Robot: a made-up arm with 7 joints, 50 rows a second.
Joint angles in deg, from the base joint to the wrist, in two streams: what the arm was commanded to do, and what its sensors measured. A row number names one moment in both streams.
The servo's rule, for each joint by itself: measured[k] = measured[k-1] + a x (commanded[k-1-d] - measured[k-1]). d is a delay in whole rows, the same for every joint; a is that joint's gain. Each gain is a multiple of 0.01, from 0.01 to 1. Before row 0 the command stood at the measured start. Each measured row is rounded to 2 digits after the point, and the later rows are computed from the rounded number. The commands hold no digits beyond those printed.
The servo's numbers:
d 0
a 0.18 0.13 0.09 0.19 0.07 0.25 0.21
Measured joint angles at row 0:
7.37 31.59 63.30 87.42 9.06 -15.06 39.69
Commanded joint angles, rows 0 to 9:
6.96 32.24 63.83 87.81 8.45 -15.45 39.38
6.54 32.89 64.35 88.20 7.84 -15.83 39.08
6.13 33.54 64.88 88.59 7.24 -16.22 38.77
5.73 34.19 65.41 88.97 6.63 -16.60 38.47
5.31 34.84 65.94 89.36 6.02 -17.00 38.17
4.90 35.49 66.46 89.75 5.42 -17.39 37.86
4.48 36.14 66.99 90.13 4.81 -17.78 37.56
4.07 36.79 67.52 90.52 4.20 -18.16 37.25
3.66 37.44 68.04 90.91 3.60 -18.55 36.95
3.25 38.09 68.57 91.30 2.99 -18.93 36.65
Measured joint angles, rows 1 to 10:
7.30 31.67 63.35 87.49 9.02 -15.16 39.62
7.16 31.83 63.44 87.62 8.94 -15.33 39.51
6.97 32.05 63.57 87.80 8.82 -15.55 39.35
6.75 32.33 63.74 88.02 8.67 -15.81 39.17
6.49 32.66 63.94 88.27 8.48 -16.11 38.96
6.20 33.03 64.17 88.55 8.27 -16.43 38.73
5.89 33.43 64.42 88.85 8.03 -16.77 38.48
5.56 33.87 64.70 89.17 7.76 -17.12 38.22
5.22 34.33 65.00 89.50 7.47 -17.48 37.95
4.87 34.82 65.32 89.84 7.16 -17.84 37.68

